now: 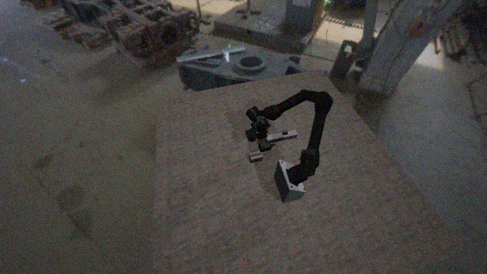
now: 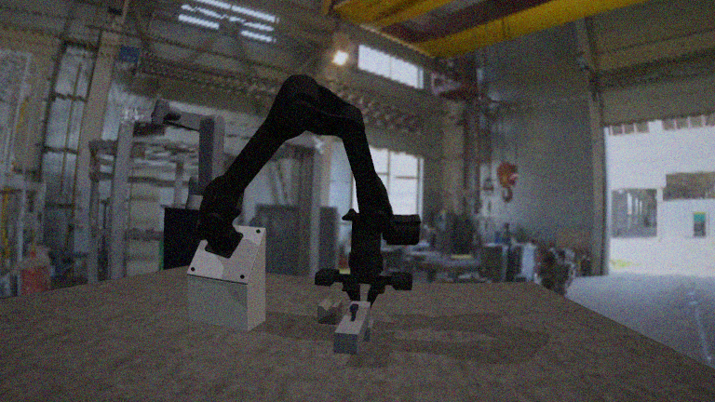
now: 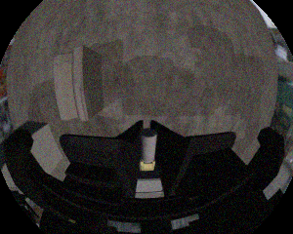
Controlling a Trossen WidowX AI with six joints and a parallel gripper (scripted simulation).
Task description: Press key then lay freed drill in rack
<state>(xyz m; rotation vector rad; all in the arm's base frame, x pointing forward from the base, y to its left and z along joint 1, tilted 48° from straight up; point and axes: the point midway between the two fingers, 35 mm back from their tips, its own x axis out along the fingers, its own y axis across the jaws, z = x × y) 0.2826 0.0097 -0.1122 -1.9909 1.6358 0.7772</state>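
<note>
My gripper tip is now 1 cm short of the drill, 5 cm to the left of it and 3 cm below it. Also, from my gripper tip: dark key: 2 cm ahead, 14 cm to the right, 3 cm above; then grey holder block: 2 cm ahead, 12 cm to the right, 2 cm above; then grey rack: 8 cm behind, 4 cm to the left.
</note>
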